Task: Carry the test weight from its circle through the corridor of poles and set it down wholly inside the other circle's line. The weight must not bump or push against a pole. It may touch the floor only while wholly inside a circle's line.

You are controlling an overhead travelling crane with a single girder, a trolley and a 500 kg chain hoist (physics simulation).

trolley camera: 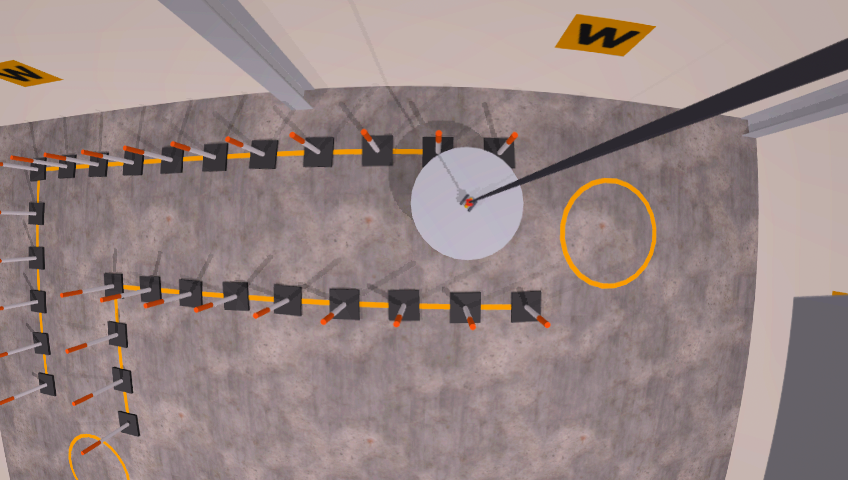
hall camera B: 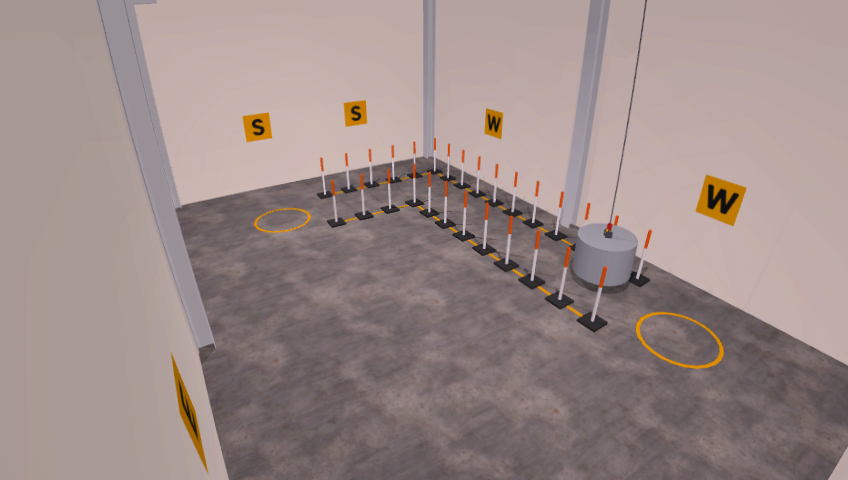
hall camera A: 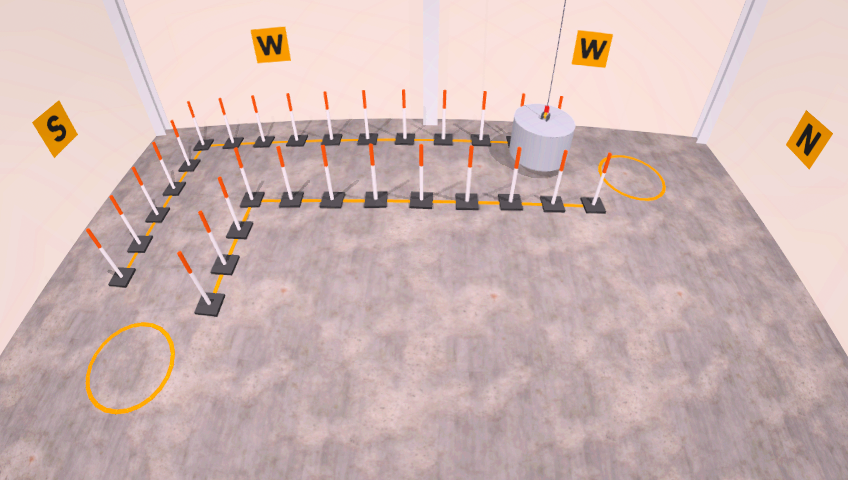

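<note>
The grey cylindrical test weight [hall camera A: 542,139] [hall camera B: 605,255] [trolley camera: 458,231] hangs upright from the hoist chain, a little above the floor, between the two pole rows near the corridor's north end. My gripper, the hook [hall camera A: 545,114] [hall camera B: 608,231] [trolley camera: 468,202], is shut on the weight at its top middle. In the trolley camera the weight's disc overlaps the bases of the last two west-row poles; the gap to them is hard to tell. The north circle [hall camera A: 664,187] [hall camera B: 722,350] [trolley camera: 655,233] lies beyond the corridor end. The south circle [hall camera A: 174,358] [hall camera B: 310,218] [trolley camera: 70,455] lies at the other end.
The inner pole row ends at a pole [hall camera A: 601,181] [hall camera B: 599,294] [trolley camera: 535,315] near the north circle. The west row ends at a pole [hall camera B: 643,255] [trolley camera: 507,143] beside the weight. The west wall [hall camera A: 357,71] [hall camera B: 666,118] stands behind that row.
</note>
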